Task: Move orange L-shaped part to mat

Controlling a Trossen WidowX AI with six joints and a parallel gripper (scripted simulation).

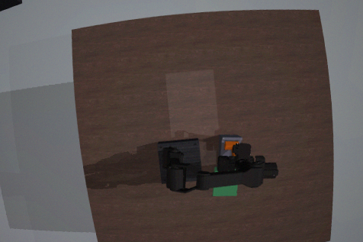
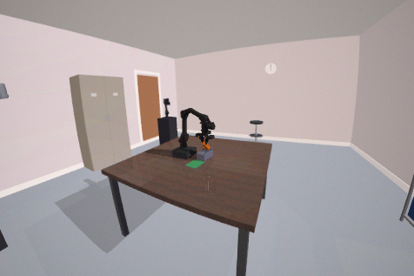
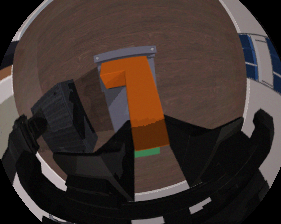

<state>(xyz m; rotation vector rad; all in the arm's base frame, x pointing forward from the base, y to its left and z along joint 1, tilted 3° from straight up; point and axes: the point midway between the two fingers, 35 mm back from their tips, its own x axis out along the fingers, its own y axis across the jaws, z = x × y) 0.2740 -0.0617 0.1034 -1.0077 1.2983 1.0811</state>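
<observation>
Now: the green mat 4 cm behind my gripper tip, 14 cm to the right of it and 16 cm below it. From my gripper tip the other things lie so: orange L-shaped part (1 cm behind, 3 cm to the left, 3 cm below).
</observation>
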